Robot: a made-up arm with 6 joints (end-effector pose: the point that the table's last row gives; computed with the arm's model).
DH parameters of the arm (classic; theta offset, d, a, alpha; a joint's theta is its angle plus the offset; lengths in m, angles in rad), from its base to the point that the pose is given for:
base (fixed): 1.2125 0 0.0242 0
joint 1: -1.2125 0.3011 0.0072 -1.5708
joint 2: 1.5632 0 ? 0
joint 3: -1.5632 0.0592 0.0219 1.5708
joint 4: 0 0.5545 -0.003 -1.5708
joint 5: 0 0.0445 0.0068 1.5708
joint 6: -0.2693 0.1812 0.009 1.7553
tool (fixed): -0.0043 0.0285 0 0
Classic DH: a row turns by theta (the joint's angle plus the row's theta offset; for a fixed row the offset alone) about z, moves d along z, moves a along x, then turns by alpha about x.
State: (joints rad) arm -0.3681 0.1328 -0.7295 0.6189 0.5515 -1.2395
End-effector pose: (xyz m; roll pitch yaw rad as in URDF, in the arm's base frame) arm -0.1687 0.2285 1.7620 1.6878 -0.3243 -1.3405
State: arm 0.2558 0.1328 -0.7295 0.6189 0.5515 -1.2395
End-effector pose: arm -0.2556 0.0862 1.7620 1.6878 -0.3243 -0.7166
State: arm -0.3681 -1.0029 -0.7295 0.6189 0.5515 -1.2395
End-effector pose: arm -1.2716 0.6539 0.6933 2.9525 -0.6668 -2.0203
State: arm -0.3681 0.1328 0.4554 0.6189 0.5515 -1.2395
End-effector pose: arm 0.5768 -0.0590 1.6976 0.7164 0.3841 -1.3742
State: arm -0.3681 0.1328 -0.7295 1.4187 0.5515 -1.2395
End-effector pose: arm -0.2135 0.2531 1.7275 1.2713 -0.5569 -0.4869
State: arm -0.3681 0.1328 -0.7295 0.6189 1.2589 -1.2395
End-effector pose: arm -0.0506 0.2367 1.7296 0.9881 -0.2857 -1.3618
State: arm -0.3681 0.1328 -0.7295 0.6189 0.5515 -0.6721
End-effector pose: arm -0.1567 0.2178 1.7658 1.5193 -0.2359 -0.7564
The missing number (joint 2, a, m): -0.8418
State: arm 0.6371 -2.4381 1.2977 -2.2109 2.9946 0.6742
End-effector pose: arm -0.7094 -0.4485 -0.1500 -2.1642 -0.8139 1.4395
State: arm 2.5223 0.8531 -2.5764 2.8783 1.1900 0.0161
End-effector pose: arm -0.0856 -0.0173 0.6282 -1.0759 0.1391 2.8661
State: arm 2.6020 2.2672 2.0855 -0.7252 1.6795 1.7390
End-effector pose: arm -0.0916 0.0994 -0.2403 1.4774 -0.6972 -1.9326
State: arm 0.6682 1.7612 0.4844 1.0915 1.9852 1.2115
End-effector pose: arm 0.7869 0.8961 -0.1787 -0.2188 -1.3814 1.6829
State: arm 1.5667 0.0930 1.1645 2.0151 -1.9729 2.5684
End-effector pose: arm 0.1382 0.5924 1.2639 -0.4554 -0.5948 -1.4762
